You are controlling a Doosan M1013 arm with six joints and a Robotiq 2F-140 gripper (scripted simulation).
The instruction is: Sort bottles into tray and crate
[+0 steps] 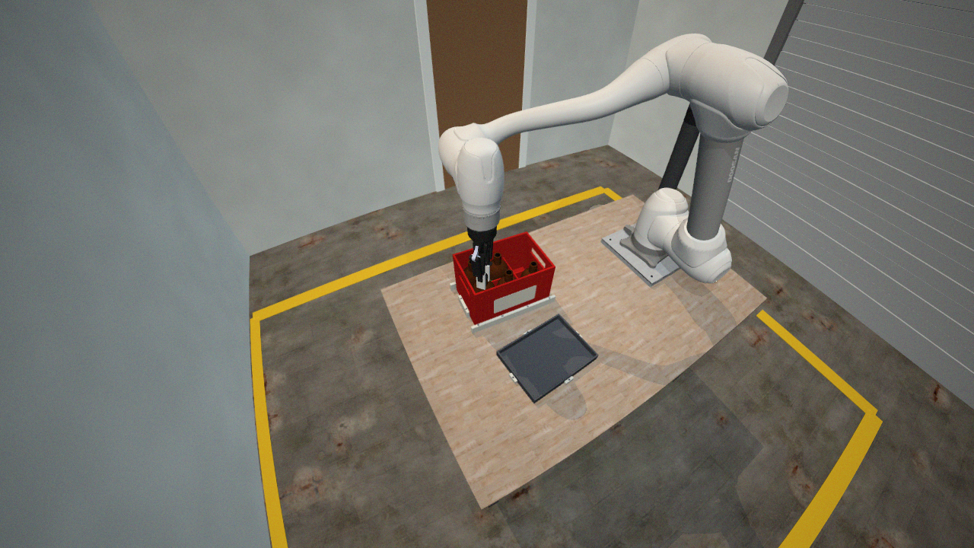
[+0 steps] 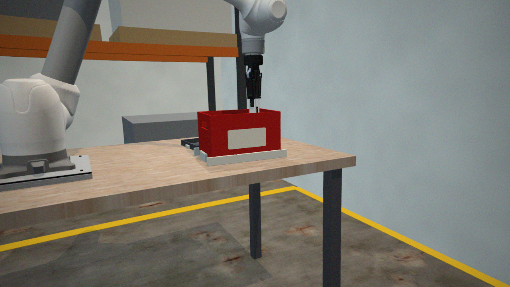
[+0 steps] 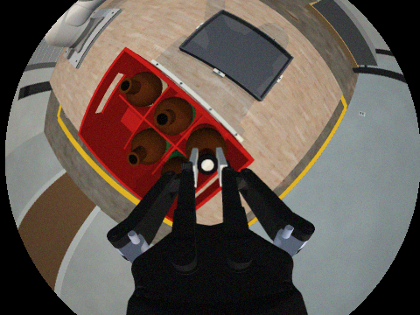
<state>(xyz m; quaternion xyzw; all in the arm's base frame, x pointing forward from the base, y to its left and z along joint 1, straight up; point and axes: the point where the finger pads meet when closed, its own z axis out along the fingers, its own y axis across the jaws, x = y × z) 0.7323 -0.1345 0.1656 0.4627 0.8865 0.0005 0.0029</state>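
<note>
My gripper is now 7 cm above the brown capped bottle. Round my hand: dark grey tray 25 cm to the left, 17 cm below, 6 cm behind; then crate 10 cm below, 9 cm behind, 3 cm to the right.
</note>
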